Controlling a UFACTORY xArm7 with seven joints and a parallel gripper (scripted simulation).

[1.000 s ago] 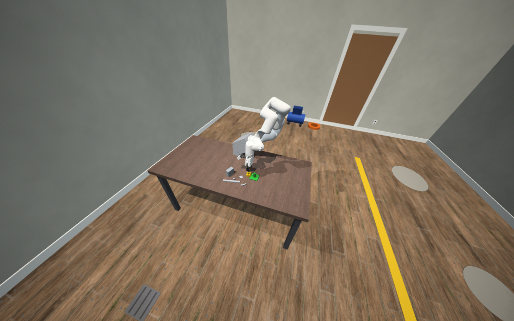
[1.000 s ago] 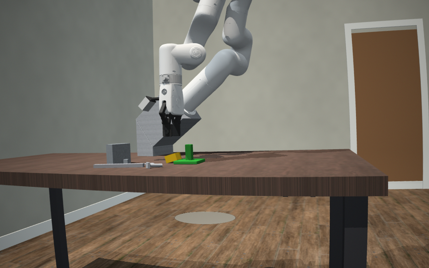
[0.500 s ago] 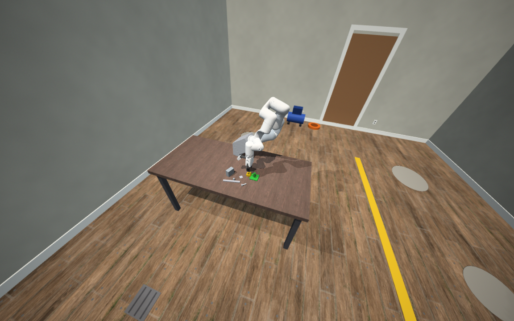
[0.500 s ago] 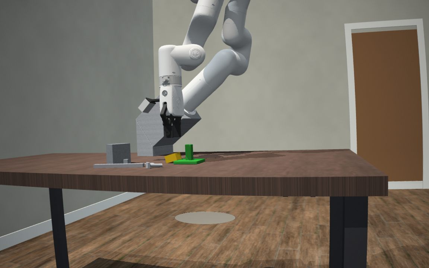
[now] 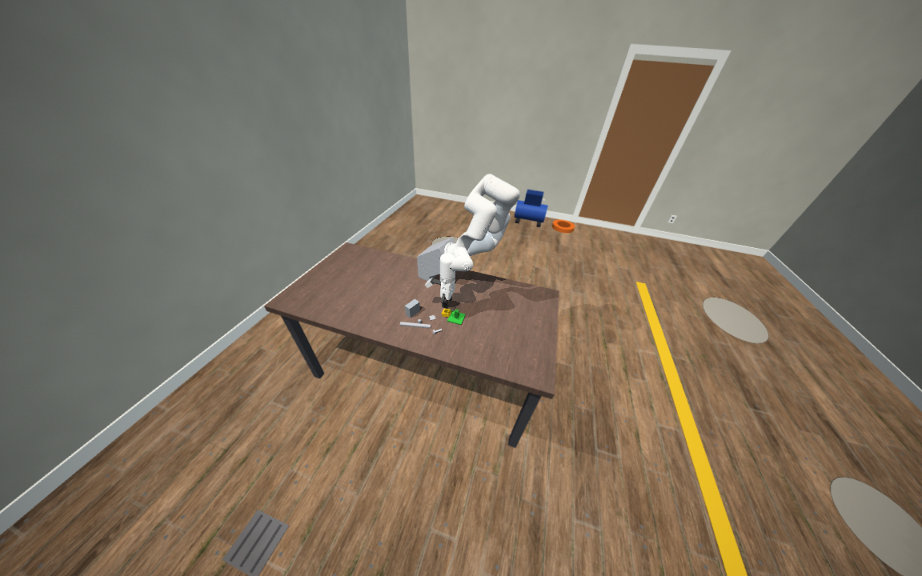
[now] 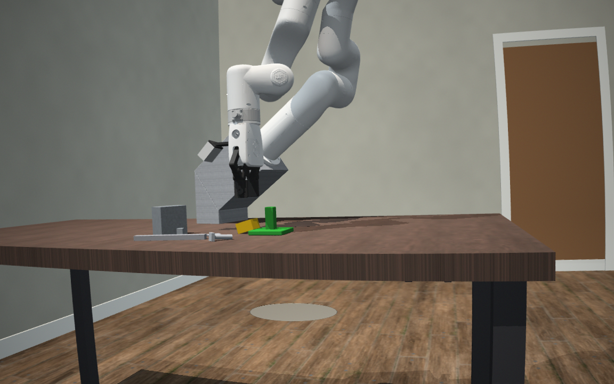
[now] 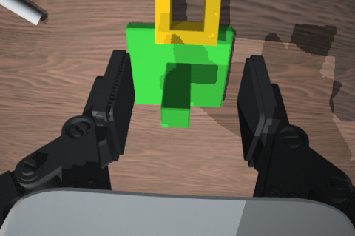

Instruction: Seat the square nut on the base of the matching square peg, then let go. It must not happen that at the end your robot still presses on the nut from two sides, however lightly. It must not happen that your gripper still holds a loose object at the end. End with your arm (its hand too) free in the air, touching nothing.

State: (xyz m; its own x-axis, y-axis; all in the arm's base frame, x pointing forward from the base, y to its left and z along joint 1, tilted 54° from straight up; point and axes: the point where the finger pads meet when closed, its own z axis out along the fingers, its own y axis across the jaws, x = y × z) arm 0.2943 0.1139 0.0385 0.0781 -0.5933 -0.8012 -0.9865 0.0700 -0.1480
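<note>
My hand is 5 cm short of the small grey square tile, 6 cm to the left of it and 10 cm above it. Also, from my hand: grey bolt: 14 cm ahead, 9 cm below; grey block: 7 cm ahead, 18 cm to the right, 7 cm below; flat grey bar: 14 cm ahead, 12 cm to the right, 10 cm below.
</note>
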